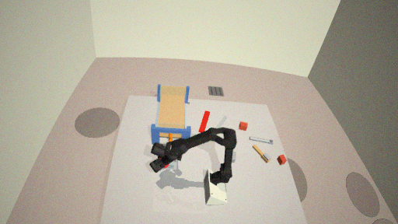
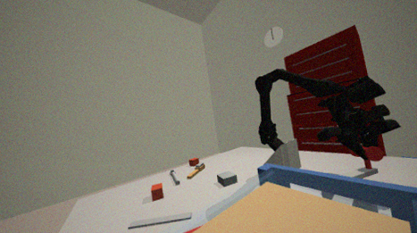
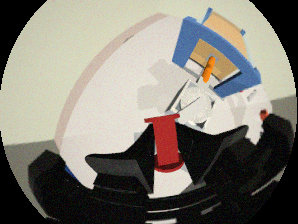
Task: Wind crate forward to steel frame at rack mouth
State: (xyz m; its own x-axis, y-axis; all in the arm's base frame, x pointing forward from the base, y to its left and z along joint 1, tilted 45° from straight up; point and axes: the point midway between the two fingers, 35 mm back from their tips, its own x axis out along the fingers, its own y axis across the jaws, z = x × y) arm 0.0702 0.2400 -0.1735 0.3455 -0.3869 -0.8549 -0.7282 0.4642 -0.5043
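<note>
My gripper tip is now 30 mm above the winch handle, 20 mm to the left of it and 20 mm short of it. The rest, counted from my gripper tip: red knob 10 mm to the right, 10 mm behind; then blue frame 240 mm ahead, 40 mm to the right, 30 mm below; then grey winch 100 mm below, 70 mm ahead, 50 mm to the right.
</note>
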